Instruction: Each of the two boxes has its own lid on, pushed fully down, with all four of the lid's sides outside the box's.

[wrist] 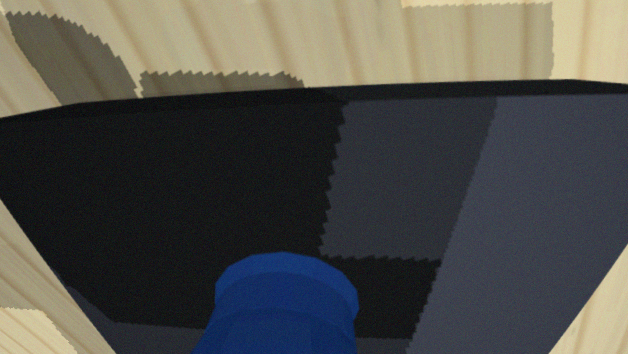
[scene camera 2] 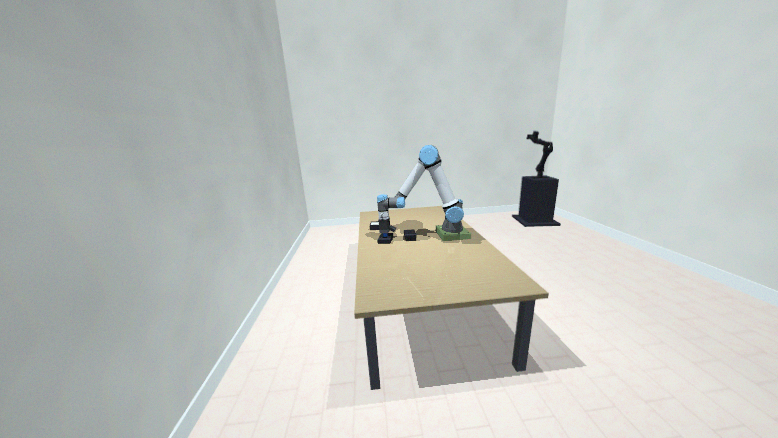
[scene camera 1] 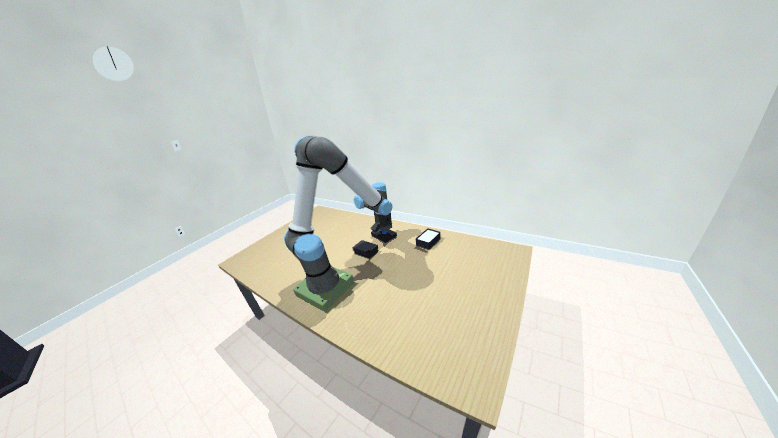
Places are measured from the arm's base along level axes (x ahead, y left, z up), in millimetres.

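Where they show: hand, tool point: (wrist: pixel 292 266) (scene camera 2: pixel 385 237) (scene camera 1: pixel 384 234); arm's base, link origin: (scene camera 2: pixel 452 229) (scene camera 1: pixel 323 281).
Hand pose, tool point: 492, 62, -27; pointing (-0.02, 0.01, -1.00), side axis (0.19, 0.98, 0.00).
Note:
Each offset is from my tool point to the top centre of the thing, as dx, dy, dz. Level surfaces: height alone.
A flat black lid {-1, +8, +14} (scene camera 1: pixel 390 236) (scene camera 2: pixel 384 240) (wrist: pixel 400 175) lies level at the table's far side, top face up. My gripper, a blue suction cup (scene camera 1: pixel 384 232) (scene camera 2: pixel 385 235) (wrist: pixel 286 280), points down with its tip against the lid's top and is shut on it. I cannot tell whether there is a gap under the lid. A thicker black block {-179, -19, +27} (scene camera 1: pixel 365 249) (scene camera 2: pixel 409 235), which looks like a box with its lid on, sits between that lid and the arm's base. How far down its lid sits is too small to tell. An open black box {+83, -254, +30} (scene camera 1: pixel 425 244) (scene camera 2: pixel 374 227) with a white inside stands apart.
The arm's green base plate (scene camera 1: pixel 313 296) (scene camera 2: pixel 453 235) is fixed near one long edge of the wooden table {dz -18} (scene camera 1: pixel 435 326) (scene camera 2: pixel 424 277). The arm's shadow falls between the block and the open box. A black pedestal (scene camera 2: pixel 538 201) with a small arm stands on the floor away from the table.

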